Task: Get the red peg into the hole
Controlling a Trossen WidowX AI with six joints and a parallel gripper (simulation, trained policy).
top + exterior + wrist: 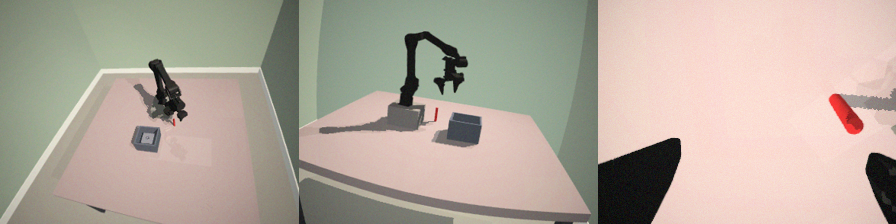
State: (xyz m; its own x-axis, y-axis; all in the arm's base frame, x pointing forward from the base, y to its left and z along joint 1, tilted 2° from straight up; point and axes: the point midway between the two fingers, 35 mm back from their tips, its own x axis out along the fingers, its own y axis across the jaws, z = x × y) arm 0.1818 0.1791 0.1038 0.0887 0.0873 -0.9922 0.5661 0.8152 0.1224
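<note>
My gripper tip is now 13 cm above the red peg, 5 cm past it and 4 cm to the left of it. Round my gripper tip: grey plate 18 cm to the right, 16 cm ahead, 12 cm below; grey-blue box 18 cm to the right, 16 cm ahead, 14 cm below.
</note>
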